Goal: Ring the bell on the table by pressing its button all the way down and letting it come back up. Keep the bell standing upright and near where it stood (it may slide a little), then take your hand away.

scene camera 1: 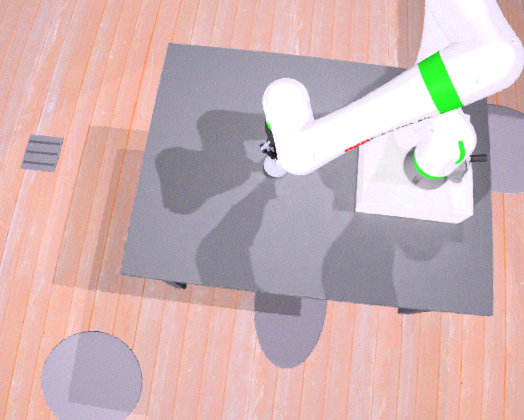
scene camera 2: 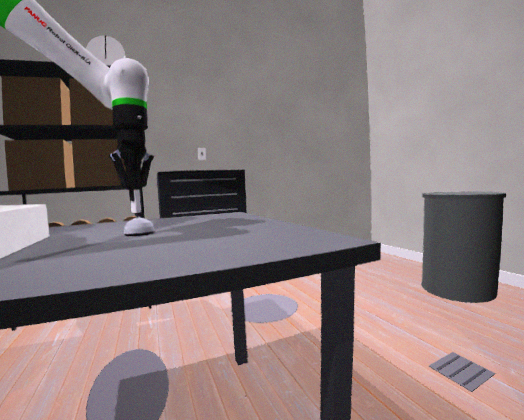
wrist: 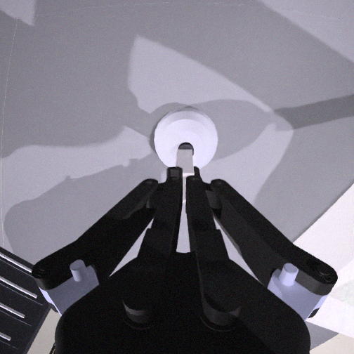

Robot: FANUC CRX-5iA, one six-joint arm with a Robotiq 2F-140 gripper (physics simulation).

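Seen in the pictures: gripper, fingertip midpoint: (scene camera 1: 278,161) (scene camera 2: 136,212); arm's base at its link origin: (scene camera 1: 426,167).
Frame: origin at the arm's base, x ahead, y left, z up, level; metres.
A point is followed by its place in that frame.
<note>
The bell (scene camera 1: 273,169) {x 0.475, y -0.036, z -0.068 m} (scene camera 2: 139,228) {x 0.459, y -0.102, z -0.083 m} (wrist: 185,125) is a small white dome standing upright on the grey table (scene camera 1: 300,250) {x 0.402, y 0.224, z -0.104 m} (scene camera 2: 210,255) {x 0.538, y -0.425, z -0.104 m}. Its dark button (wrist: 185,145) shows at the dome's middle in the wrist view, partly covered by the fingertips. My gripper (scene camera 2: 136,212) {x 0.460, y -0.052, z -0.042 m} (wrist: 184,160) is shut and empty and points straight down, its pale fingertips right over the top of the bell. In the scene camera 2 view the tips end at or just above the dome; whether they touch the button I cannot tell. In the scene camera 1 view the arm hides most of the gripper.
The arm's white base block (scene camera 1: 380,200) {x 0.159, y 0.100, z -0.004 m} (scene camera 2: 22,227) {x 0.188, y -0.068, z -0.055 m} stands on the table to the right of the bell in the scene camera 1 view. Beyond the table are a black drawer cabinet (scene camera 2: 201,187), a shelf with brown boxes, and a dark grey bin (scene camera 2: 462,245) on the floor.
</note>
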